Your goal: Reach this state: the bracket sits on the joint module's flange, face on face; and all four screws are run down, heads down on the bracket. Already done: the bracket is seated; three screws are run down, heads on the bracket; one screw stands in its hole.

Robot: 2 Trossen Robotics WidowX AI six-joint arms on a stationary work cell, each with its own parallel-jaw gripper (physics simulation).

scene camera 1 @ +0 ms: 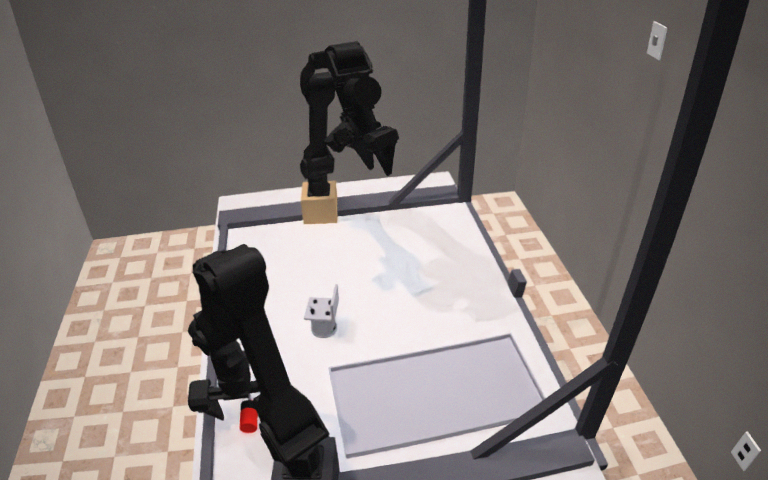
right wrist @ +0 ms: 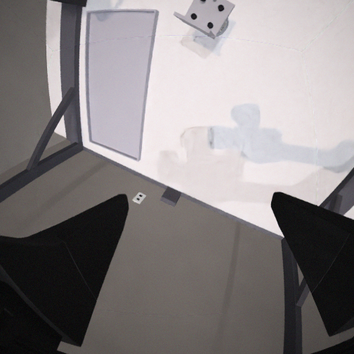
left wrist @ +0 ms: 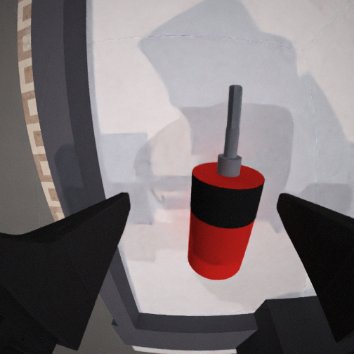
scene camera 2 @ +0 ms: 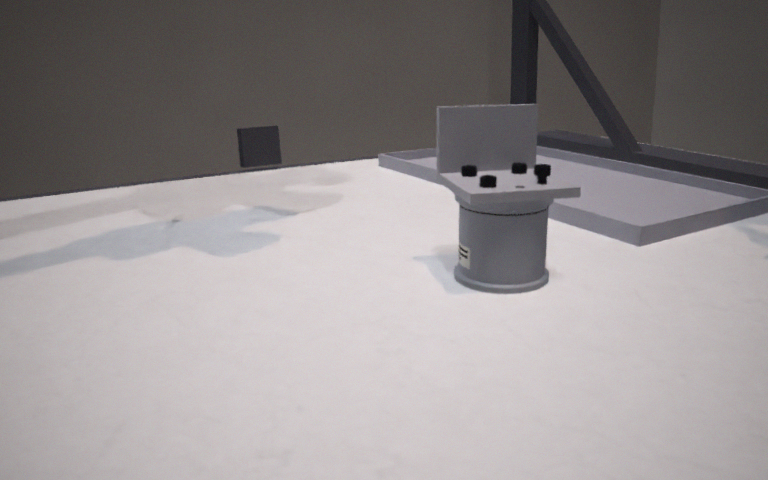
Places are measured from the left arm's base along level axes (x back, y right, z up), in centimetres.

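Pixels of known places: left gripper, fingertip midpoint: (scene camera 1: 245, 416); right gripper, fingertip midpoint: (scene camera 1: 380, 172); left arm's base, link origin: (scene camera 1: 303, 461); right arm's base, link origin: (scene camera 1: 318, 190).
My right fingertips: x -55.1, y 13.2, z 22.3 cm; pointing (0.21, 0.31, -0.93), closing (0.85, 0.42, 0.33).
Observation:
For each thing: its top centre in the pictures, then the offset to it from my right fingertips. Level surfaces: height alone.
- joint module, top centre: (scene camera 2: 504, 182) (scene camera 1: 321, 308) dx +13.1, dy -13.8, dz -27.6 cm
- fourth screw, top centre: (scene camera 2: 542, 164) dx +14.7, dy -15.7, dz -26.3 cm
- red driver, top centre: (scene camera 1: 247, 403) dx +37.2, dy -27.2, dz -30.6 cm
- shallow grey tray, top centre: (scene camera 2: 552, 169) (scene camera 1: 436, 388) dx +32.3, dy +11.0, dz -32.4 cm
- white table, surface height: dz -34.0 cm
- tan block, top centre: (scene camera 1: 318, 190) dx -34.0, dy -18.5, dz -25.6 cm
The grey bracket (scene camera 1: 335, 300) (scene camera 2: 485, 138) (right wrist: 206, 14) sits flat on the joint module (scene camera 1: 323, 327) (scene camera 2: 502, 243). Three black screws (scene camera 2: 468, 170) (scene camera 2: 488, 181) (scene camera 2: 518, 167) have their heads down on it. A fourth screw (scene camera 2: 542, 170) stands higher, with shank showing under its head. The red driver (scene camera 1: 248, 420) (left wrist: 218, 245), with a black band and grey shaft, appears between the open fingers of my left gripper (scene camera 1: 240, 413) (left wrist: 205, 200), which do not grip it; one finger is hidden in scene camera 1. My right gripper (scene camera 1: 380, 169) (right wrist: 201, 200) is open and empty, high above the table's far edge.
A shallow grey tray (scene camera 1: 338, 413) (scene camera 2: 640, 234) (right wrist: 148, 85) lies on the white table (scene camera 1: 271, 243), at the lower right in scene camera 1. Dark rails and frame posts (scene camera 1: 472, 101) stand at the edges. The right arm stands on a tan block (scene camera 1: 320, 206).

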